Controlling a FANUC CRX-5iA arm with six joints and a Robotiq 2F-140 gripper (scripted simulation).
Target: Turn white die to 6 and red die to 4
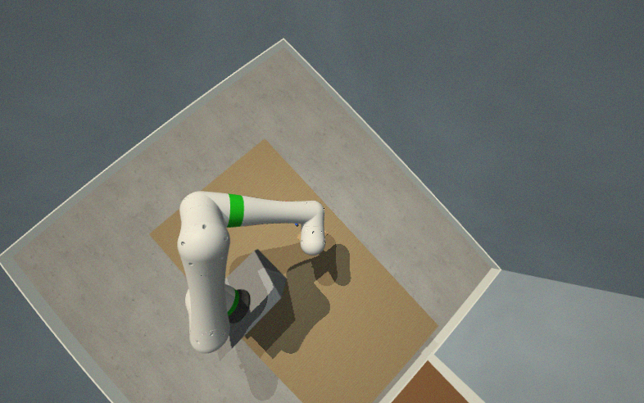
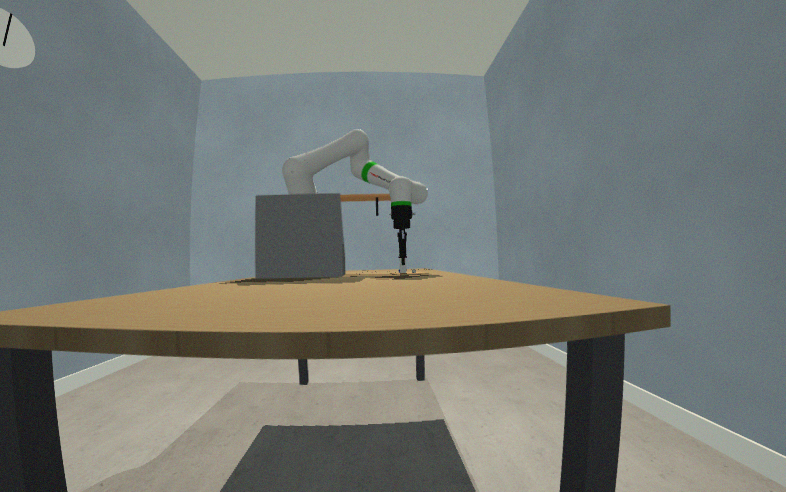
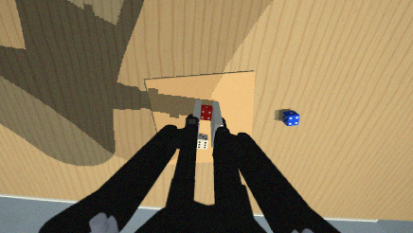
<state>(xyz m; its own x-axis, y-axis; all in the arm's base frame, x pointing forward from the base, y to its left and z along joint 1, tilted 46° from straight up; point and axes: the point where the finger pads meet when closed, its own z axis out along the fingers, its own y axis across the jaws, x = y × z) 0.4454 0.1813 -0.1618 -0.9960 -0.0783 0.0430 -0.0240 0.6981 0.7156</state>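
My hand is 3 cm above the red die. The rest, counted from my hand: blue die: 1 cm behind, 12 cm to the left, 3 cm below; then white die: 5 cm ahead, 3 cm below; then tan mat: 2 cm ahead, 4 cm below.
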